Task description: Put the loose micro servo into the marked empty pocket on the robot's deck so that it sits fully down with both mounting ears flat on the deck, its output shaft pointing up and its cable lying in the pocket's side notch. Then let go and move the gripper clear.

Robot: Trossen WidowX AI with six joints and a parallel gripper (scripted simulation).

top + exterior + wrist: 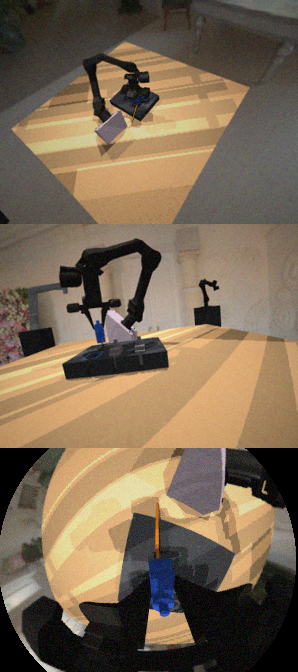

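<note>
Right now the dark deck is 10 cm below my gripper tip and 8 cm to the left of it.
</note>
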